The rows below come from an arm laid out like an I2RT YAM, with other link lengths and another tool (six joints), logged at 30 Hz.
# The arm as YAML. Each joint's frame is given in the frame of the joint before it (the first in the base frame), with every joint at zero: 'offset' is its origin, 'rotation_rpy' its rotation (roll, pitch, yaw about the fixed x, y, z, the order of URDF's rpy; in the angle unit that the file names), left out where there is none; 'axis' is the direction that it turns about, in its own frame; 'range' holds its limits. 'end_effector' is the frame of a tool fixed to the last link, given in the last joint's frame.
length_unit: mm
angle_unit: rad
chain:
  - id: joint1
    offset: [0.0, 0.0, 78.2]
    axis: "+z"
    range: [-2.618, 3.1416]
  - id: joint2
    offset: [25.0, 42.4, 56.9]
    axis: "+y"
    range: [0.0, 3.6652]
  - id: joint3
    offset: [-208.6, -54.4, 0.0]
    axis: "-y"
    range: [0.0, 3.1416]
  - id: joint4
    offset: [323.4, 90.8, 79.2]
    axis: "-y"
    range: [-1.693, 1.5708]
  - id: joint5
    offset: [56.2, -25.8, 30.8]
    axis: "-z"
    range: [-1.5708, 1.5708]
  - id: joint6
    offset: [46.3, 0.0, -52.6]
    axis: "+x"
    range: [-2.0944, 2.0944]
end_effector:
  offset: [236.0, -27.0, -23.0]
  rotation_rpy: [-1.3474, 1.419, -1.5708]
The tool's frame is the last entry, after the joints.
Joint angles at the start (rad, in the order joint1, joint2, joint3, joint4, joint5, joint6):
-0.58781, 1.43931, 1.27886, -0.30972, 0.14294, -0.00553
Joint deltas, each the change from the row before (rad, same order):
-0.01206, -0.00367, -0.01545, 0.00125, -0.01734, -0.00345
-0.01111, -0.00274, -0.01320, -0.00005, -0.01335, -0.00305
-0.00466, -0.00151, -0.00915, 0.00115, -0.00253, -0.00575
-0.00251, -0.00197, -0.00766, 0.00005, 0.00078, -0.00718
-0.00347, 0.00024, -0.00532, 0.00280, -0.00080, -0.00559
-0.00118, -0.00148, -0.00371, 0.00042, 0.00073, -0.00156
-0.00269, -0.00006, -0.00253, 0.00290, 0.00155, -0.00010
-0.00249, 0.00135, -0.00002, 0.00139, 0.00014, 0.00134
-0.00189, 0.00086, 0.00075, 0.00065, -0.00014, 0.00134
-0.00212, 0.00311, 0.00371, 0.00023, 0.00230, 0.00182
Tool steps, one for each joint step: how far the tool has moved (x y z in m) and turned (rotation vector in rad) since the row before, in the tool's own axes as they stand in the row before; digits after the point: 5 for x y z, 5 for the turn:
0.00754, -0.00059, 0.00242, -0.00830, 0.00987, -0.00162
0.00715, -0.00125, 0.00226, -0.00527, 0.01027, -0.00146
0.00467, -0.00109, 0.00140, 0.00044, 0.00575, -0.00569
0.00382, -0.00106, 0.00078, 0.00195, 0.00455, -0.00780
0.00262, -0.00115, 0.00139, 0.00168, 0.00226, -0.00485
0.00153, -0.00063, 0.00025, 0.00139, 0.00183, -0.00164
0.00093, -0.00169, 0.00095, 0.00389, 0.00070, 0.00112
0.00052, -0.00120, 0.00089, 0.00226, 0.00109, 0.00236
-0.00002, -0.00096, 0.00053, 0.00157, 0.00036, 0.00229
-0.00044, -0.00177, 0.00093, 0.00421, 0.00070, 0.00285

